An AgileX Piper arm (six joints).
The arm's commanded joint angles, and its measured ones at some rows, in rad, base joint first. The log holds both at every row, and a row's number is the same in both.
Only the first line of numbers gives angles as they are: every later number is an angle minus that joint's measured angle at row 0.
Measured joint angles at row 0:
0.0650 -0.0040 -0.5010 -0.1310 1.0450 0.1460
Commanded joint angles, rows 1 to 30:
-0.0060 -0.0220 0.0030 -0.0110 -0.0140 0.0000
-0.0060 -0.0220 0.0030 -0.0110 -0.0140 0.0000
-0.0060 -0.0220 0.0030 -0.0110 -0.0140 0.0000
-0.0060 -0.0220 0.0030 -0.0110 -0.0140 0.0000
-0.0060 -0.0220 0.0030 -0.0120 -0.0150 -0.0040
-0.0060 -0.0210 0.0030 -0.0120 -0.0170 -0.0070
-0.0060 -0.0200 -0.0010 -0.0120 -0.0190 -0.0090
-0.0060 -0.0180 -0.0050 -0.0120 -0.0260 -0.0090
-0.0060 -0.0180 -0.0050 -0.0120 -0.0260 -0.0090
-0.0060 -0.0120 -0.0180 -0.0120 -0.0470 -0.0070
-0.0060 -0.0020 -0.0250 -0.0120 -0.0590 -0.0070
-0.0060 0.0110 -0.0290 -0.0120 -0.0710 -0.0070
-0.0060 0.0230 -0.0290 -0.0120 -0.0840 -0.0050
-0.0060 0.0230 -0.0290 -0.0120 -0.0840 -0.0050
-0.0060 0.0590 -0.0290 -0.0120 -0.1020 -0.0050
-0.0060 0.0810 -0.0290 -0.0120 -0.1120 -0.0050
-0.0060 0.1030 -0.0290 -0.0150 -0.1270 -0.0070
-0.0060 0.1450 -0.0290 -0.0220 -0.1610 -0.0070
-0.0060 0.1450 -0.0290 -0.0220 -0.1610 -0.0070
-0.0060 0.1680 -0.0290 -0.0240 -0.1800 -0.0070
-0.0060 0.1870 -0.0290 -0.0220 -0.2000 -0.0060
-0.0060 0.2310 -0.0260 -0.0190 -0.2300 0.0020
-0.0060 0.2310 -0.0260 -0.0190 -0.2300 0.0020
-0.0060 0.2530 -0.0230 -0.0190 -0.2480 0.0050
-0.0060 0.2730 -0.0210 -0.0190 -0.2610 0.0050
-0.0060 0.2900 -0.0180 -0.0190 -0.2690 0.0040
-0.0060 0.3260 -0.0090 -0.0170 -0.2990 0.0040
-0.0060 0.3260 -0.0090 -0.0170 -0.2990 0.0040
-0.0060 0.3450 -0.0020 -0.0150 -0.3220 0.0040
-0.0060 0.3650 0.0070 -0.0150 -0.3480 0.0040
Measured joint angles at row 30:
0.0000 0.3240 -0.0110 -0.0170 -0.2810 0.0030
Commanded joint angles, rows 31 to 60:
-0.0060 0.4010 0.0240 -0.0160 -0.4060 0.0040
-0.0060 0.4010 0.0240 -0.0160 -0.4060 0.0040
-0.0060 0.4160 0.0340 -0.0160 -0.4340 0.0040
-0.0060 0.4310 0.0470 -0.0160 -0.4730 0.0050
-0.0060 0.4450 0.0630 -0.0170 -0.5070 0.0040
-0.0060 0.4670 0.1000 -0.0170 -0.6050 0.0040
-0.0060 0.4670 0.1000 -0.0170 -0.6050 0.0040
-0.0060 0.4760 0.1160 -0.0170 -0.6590 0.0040
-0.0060 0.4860 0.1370 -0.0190 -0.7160 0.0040
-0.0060 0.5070 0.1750 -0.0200 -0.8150 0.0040
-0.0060 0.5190 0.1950 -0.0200 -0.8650 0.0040
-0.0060 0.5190 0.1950 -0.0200 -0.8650 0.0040
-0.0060 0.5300 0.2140 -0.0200 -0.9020 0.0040
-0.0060 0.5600 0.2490 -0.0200 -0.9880 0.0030
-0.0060 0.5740 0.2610 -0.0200 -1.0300 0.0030
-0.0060 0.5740 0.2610 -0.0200 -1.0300 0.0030
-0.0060 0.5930 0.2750 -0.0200 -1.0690 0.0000
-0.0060 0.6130 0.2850 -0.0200 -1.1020 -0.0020
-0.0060 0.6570 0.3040 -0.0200 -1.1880 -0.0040
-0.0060 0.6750 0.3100 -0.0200 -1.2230 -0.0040
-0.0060 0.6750 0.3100 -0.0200 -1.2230 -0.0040
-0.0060 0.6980 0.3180 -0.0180 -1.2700 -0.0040
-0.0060 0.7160 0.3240 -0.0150 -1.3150 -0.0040
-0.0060 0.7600 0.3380 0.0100 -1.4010 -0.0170
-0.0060 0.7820 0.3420 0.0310 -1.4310 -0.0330
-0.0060 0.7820 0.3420 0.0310 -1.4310 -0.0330
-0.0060 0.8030 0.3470 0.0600 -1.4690 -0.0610
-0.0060 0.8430 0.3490 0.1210 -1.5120 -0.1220
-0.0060 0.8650 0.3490 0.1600 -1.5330 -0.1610
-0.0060 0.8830 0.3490 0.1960 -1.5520 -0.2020
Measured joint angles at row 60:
0.0000 0.8380 0.3470 0.0970 -1.4720 -0.1020
